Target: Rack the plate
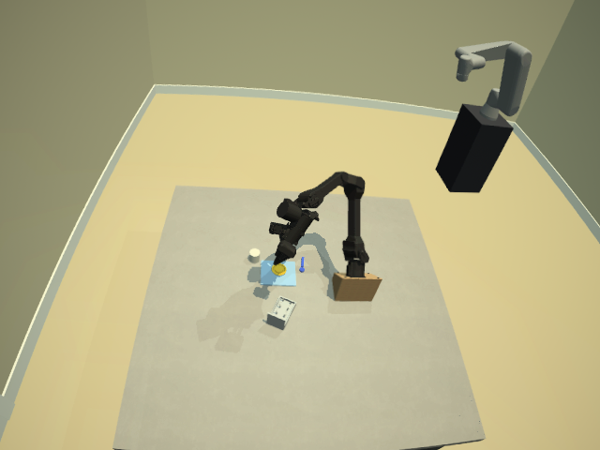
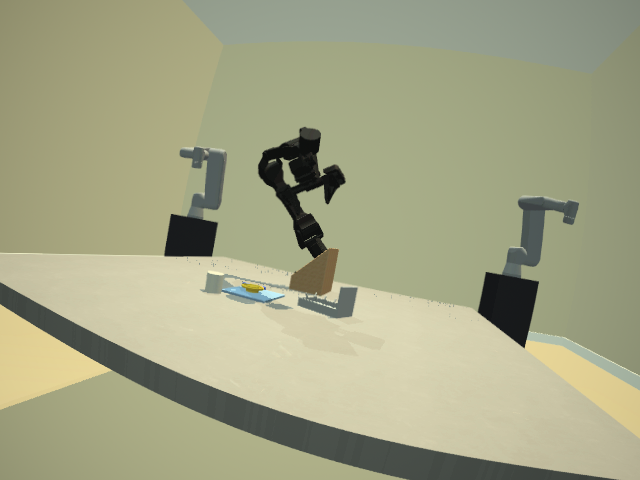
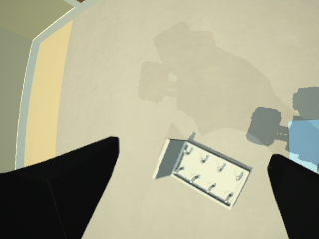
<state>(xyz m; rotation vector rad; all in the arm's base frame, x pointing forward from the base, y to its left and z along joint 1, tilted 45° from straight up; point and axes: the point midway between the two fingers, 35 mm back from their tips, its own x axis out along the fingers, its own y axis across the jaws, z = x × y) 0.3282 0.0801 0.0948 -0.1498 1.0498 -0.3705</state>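
Right now the yellow plate is 24 cm below my gripper tip, 14 cm to the right of it and 5 cm behind it. Also, from my gripper tip: grey dish rack 23 cm below, 7 cm to the left, 4 cm behind; then white cup 23 cm below, 21 cm to the right, 5 cm ahead; then light blue mat 25 cm below, 13 cm to the right, 4 cm behind.
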